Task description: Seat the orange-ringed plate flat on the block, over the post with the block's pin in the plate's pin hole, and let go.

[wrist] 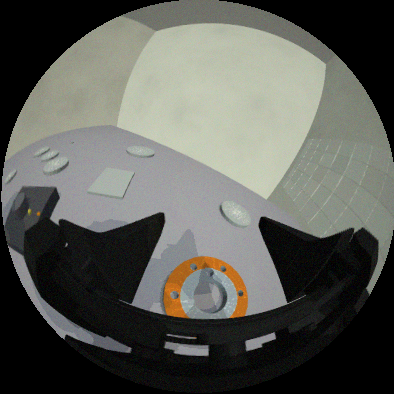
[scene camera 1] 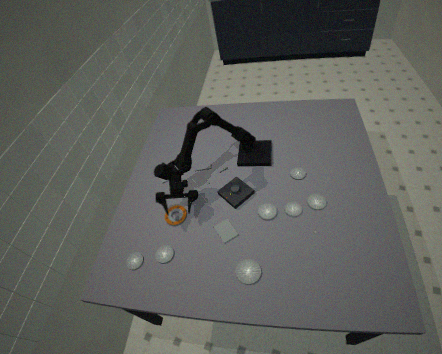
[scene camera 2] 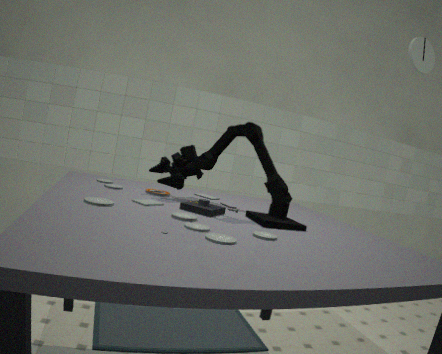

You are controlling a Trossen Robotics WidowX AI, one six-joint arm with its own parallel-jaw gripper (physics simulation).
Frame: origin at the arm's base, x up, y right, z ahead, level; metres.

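Seen in the pictures: gripper, fingertip midpoint: [wrist: 213, 219] [scene camera 1: 178, 214] [scene camera 2: 153, 175]; arm's base, origin of the base link: [scene camera 1: 247, 148] [scene camera 2: 277, 216].
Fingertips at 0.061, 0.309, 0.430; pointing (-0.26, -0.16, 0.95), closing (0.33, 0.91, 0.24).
Pixels of each thing's top centre, then the offset from my fingertips to it, as dx, dy, dz.
- orange-ringed plate, middle of its top: [wrist: 210, 295] [scene camera 2: 158, 191] [scene camera 1: 175, 214] -0.070, +0.043, -0.042
- dark square block, middle of its top: [scene camera 2: 204, 199] [scene camera 1: 235, 188] -0.037, -0.242, -0.148
- pale square tile, middle of its top: [wrist: 112, 179] [scene camera 2: 148, 201] [scene camera 1: 225, 230] -0.075, -0.197, +0.049
- large disc, middle of its top: [scene camera 2: 99, 200] [wrist: 140, 149] [scene camera 1: 248, 271] -0.072, -0.289, +0.233
The orange-ringed plate [scene camera 1: 175, 223] [scene camera 2: 159, 193] [wrist: 176, 280] lies flat on the table, with a grey centre, a round middle hole and several small holes. My gripper [scene camera 1: 178, 213] [scene camera 2: 155, 175] [wrist: 213, 219] is open and empty. Its spread fingers are above the plate, clear of it in the second scene view. The dark square block [scene camera 1: 239, 199] [scene camera 2: 202, 209] [wrist: 45, 196] sits apart from the plate, nearer the arm's base. Its round post [scene camera 1: 235, 188] [scene camera 2: 204, 202] [wrist: 20, 201] stands bare. Small yellow and orange marks show beside the post. Part of the plate is hidden in the wrist view.
A pale square tile [scene camera 1: 226, 231] [scene camera 2: 148, 202] [wrist: 111, 183] lies near the block. Pale discs lie about the table, including a large disc [scene camera 1: 248, 271] [scene camera 2: 99, 201] and a disc [scene camera 1: 165, 254] near the plate. Thin dark pieces lie between the arm and block.
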